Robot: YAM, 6 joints.
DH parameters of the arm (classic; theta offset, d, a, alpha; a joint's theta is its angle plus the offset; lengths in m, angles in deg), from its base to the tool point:
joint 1: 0 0.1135 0.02 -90
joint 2: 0 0 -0.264 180
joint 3: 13.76 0 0.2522 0
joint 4: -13.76 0 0.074 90
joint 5: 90 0 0 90
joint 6: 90 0.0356 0 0
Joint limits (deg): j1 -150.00..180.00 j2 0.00..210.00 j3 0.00..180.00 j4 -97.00..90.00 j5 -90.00..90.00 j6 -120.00..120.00
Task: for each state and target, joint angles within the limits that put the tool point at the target. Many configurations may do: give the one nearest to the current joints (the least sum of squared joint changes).
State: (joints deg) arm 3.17 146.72 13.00 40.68 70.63 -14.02
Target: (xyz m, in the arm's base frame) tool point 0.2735 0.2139 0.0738
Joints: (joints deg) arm 43.50 120.85 43.83 48.83 68.42 -14.02
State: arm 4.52 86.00 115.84 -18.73 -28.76 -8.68
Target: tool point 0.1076 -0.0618 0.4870
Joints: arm -35.18 49.91 84.60 -43.89 -18.82 -8.68
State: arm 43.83 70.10 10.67 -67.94 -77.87 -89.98
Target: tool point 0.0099 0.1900 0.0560
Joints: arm 76.68 113.59 34.84 -43.73 -73.62 -89.98
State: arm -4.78 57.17 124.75 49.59 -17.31 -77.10
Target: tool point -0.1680 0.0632 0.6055
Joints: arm -16.15 35.84 96.97 57.22 -23.12 -77.10
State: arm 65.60 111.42 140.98 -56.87 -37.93 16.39
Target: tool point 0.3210 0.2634 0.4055
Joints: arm 36.49 114.03 130.47 -64.11 -35.87 16.39
